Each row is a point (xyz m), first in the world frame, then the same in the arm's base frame.
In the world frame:
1: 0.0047 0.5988 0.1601
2: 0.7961 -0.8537 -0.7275
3: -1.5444 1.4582 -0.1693
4: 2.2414 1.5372 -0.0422
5: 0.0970 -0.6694 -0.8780
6: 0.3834 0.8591 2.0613
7: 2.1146 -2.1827 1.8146
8: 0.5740 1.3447 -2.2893
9: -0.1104 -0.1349 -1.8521
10: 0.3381 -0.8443 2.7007
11: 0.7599 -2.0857 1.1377
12: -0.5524 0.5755 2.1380
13: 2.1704 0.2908 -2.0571
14: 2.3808 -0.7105 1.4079
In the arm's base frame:
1: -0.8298 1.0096 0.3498
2: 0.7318 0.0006 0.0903
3: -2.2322 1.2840 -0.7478
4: 0.7589 2.6932 1.1022
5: 0.1701 -0.0652 -0.3847
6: -1.5024 1.2504 2.1707
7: 1.0728 -0.9521 3.0808
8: 0.5223 2.0827 -1.6251
9: 0.2729 0.4292 -1.3960
10: -1.2495 -0.3992 2.8969
11: 0.2549 -1.2943 1.8492
12: -2.2010 0.6482 1.8371
13: 2.0760 1.6508 -0.5703
14: 0.9705 0.5438 2.6864

